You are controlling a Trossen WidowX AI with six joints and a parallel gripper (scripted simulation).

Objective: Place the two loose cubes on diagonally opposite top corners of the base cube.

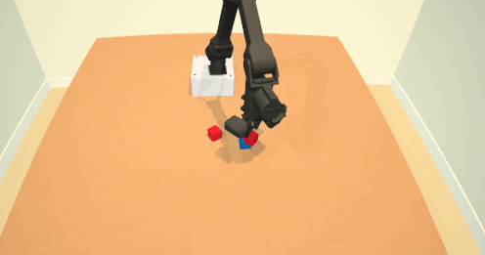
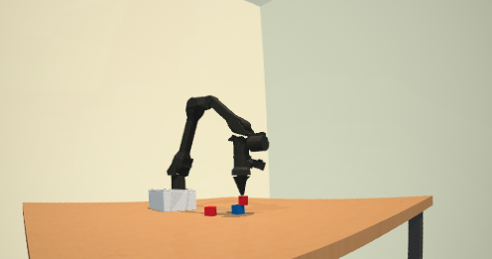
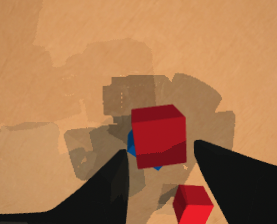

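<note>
The blue base cube lies 1 cm behind my gripper tip, 1 cm to the right of it and 5 cm below it.
</note>
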